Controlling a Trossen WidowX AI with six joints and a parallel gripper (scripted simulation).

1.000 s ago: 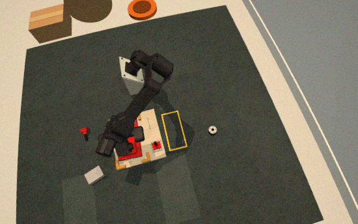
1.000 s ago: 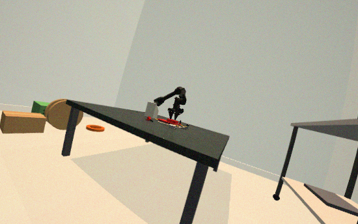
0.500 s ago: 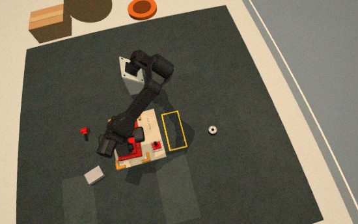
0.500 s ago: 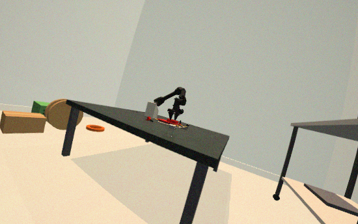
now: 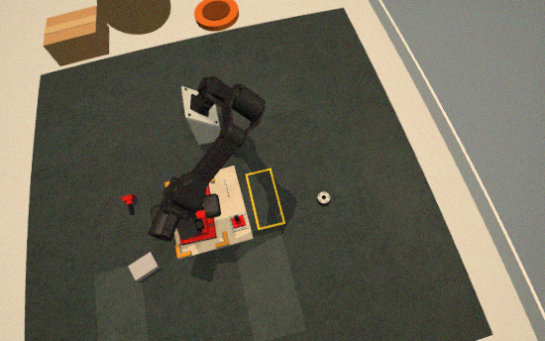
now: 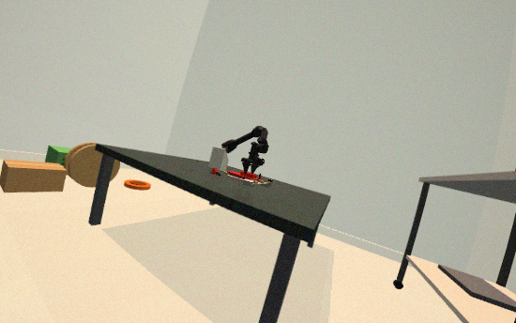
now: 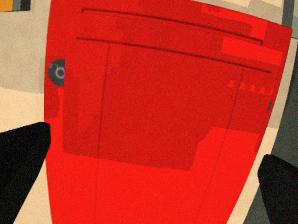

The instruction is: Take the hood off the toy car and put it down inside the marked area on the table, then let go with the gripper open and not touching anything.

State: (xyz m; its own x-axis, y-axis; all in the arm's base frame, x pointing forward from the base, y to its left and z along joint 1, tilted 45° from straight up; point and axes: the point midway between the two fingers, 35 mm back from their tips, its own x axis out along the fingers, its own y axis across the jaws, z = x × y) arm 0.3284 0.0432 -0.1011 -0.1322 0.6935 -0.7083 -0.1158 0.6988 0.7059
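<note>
Right now the red hood is right at my gripper tip.
</note>
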